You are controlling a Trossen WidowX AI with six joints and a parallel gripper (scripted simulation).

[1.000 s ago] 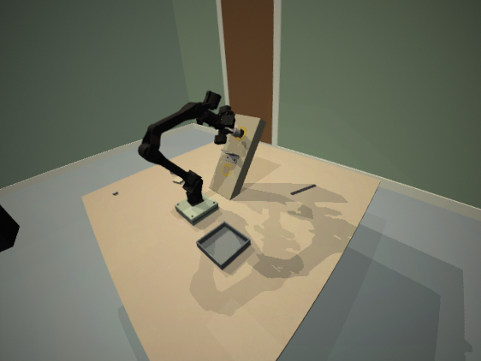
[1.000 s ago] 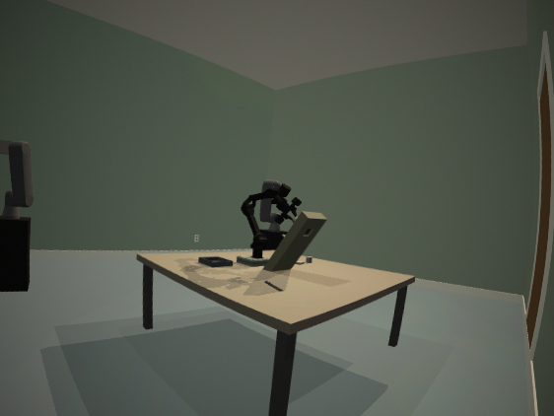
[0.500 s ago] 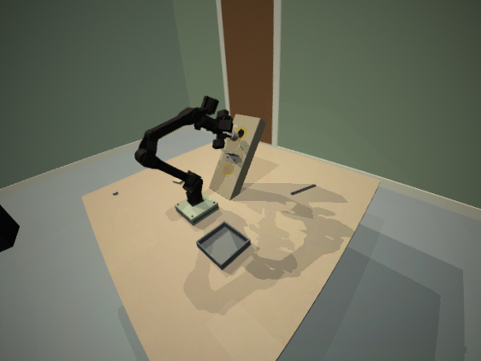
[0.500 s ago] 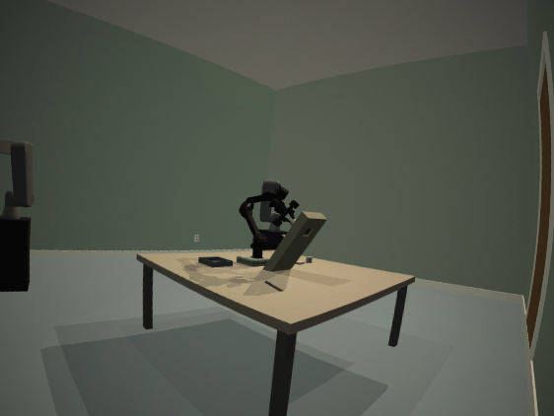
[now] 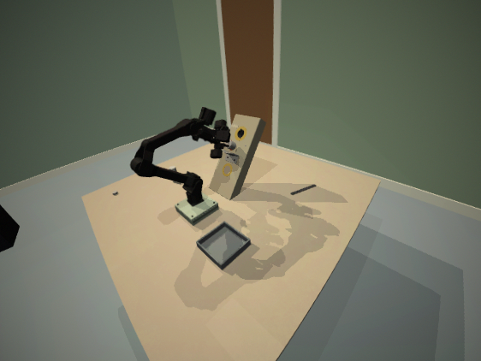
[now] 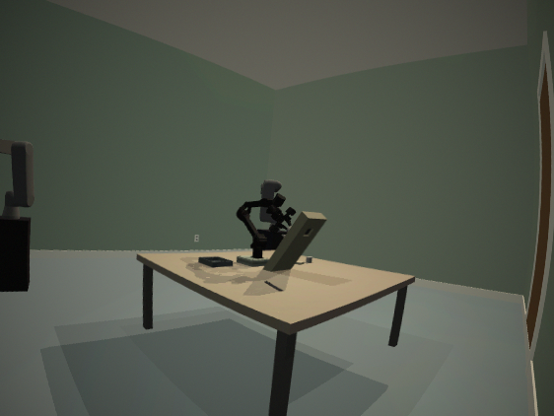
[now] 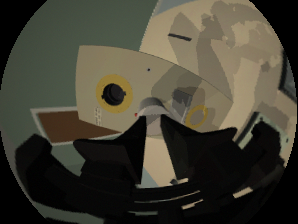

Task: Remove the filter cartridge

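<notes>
The round filter cartridge is 1 cm below my gripper tip and 1 cm ahead of it. The rest, counted from my gripper tip: dark square tray: 31 cm to the right, 30 cm behind, 24 cm below; then grey block: 41 cm to the left, 23 cm below, 20 cm behind.
</notes>
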